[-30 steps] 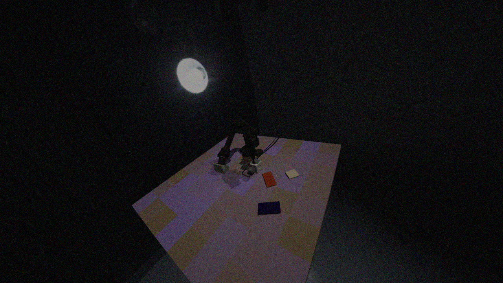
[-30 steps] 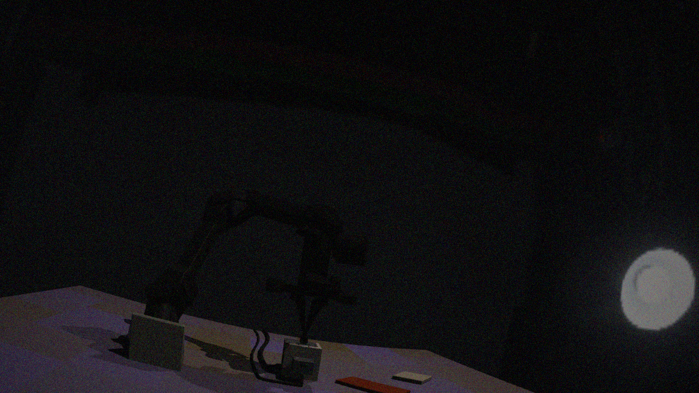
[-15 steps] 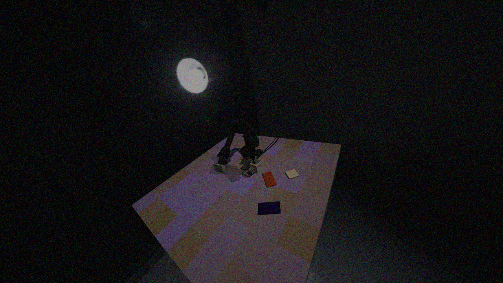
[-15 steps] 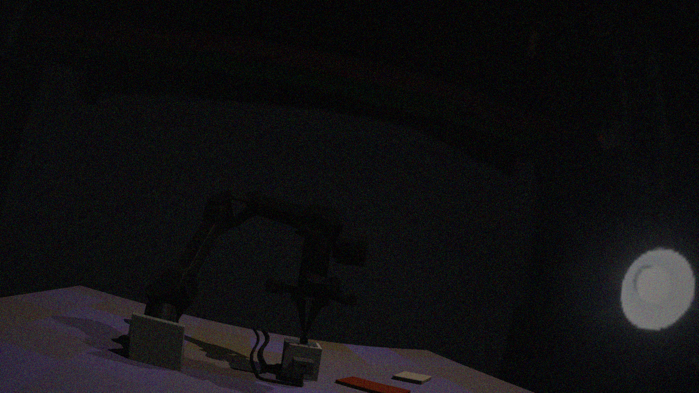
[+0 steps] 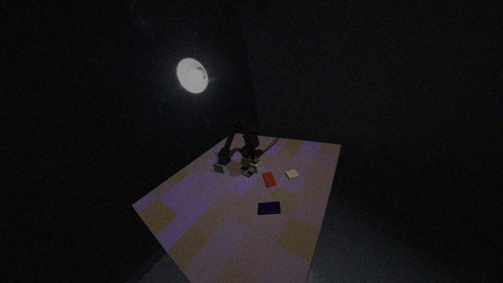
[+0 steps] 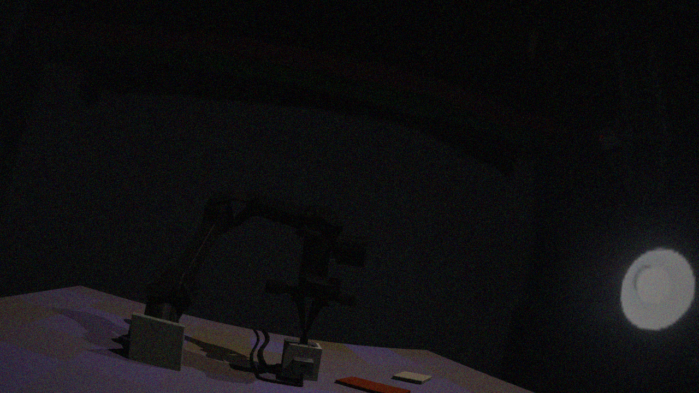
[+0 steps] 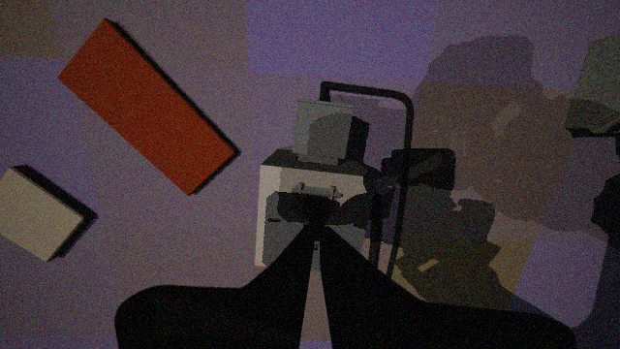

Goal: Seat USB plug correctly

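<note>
Right now my gripper tip is 2 cm above the black USB plug. Round my gripper tip: dark blue slab: 28 cm ahead, 25 cm to the right, 10 cm below; then cream slab: 28 cm ahead, 7 cm to the left, 10 cm below.
</note>
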